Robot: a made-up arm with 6 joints.
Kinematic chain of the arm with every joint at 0, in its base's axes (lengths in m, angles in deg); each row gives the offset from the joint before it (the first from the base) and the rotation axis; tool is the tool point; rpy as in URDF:
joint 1: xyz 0 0 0.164 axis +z
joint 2: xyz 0 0 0 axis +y
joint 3: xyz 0.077 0 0.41 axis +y
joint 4: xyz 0.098 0 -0.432 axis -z
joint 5: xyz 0 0 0 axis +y
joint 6: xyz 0.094 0 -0.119 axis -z
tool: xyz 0 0 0 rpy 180 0 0
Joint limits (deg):
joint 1: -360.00..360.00
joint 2: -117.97..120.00
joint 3: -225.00..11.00
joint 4: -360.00..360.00
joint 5: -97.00..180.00
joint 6: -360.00..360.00
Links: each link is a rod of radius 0.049 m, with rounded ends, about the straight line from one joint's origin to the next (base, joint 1, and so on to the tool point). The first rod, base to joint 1, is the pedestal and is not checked.
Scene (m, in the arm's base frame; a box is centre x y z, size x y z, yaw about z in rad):
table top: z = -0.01
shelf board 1: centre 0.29 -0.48 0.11 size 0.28 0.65 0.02 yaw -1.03
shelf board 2: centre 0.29 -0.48 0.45 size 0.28 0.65 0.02 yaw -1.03
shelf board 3: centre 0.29 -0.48 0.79 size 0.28 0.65 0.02 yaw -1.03
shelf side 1: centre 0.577 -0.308 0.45 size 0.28 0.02 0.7 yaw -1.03
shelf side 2: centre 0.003 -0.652 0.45 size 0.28 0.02 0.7 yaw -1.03
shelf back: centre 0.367 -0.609 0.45 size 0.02 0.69 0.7 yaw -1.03
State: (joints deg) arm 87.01 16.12 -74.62 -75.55 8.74 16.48
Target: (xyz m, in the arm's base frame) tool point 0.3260 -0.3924 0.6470
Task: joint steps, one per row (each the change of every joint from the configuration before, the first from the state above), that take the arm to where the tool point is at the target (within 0.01 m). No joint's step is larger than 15 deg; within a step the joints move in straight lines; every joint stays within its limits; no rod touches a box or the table.
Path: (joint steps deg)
1: -13.69 -8.04 3.42 0.10 4.38 0.00
2: -13.68 -8.03 3.43 0.10 4.37 0.00
3: -13.69 -8.04 3.42 0.10 4.38 0.00
4: -13.69 -8.04 3.42 0.10 4.37 0.00
5: -13.68 -8.04 3.42 0.10 4.38 0.00
6: -13.69 -8.03 3.43 0.10 4.38 0.00
7: -13.69 -8.04 3.42 0.10 4.37 0.00
8: -13.68 -8.04 3.42 0.10 4.38 0.00
9: -13.69 -8.03 3.43 0.10 4.37 0.00
10: -3.59 11.79 -7.85 -0.63 0.62 0.00
11: -3.58 11.80 -7.85 -0.63 0.62 0.00
12: -3.59 11.79 -7.84 -0.62 0.62 0.00

